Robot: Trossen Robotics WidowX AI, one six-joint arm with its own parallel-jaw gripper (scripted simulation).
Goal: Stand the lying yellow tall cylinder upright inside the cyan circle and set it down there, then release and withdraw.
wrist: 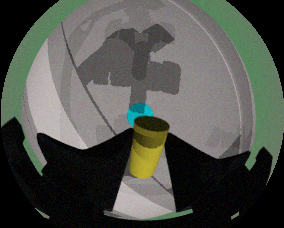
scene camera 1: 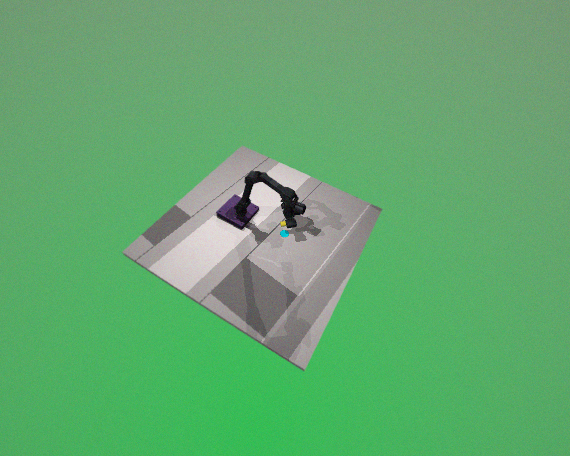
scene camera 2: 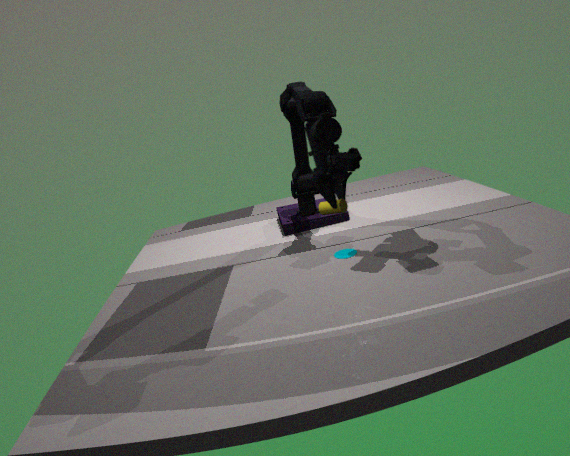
Labels:
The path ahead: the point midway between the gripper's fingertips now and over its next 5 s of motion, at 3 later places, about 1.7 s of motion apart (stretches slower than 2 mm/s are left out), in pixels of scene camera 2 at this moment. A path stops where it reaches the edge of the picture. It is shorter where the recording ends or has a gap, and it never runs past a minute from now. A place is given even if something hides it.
My gripper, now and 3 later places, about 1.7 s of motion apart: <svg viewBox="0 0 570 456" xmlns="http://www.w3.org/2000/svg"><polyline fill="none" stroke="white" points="339,206 347,221 347,225 342,217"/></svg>

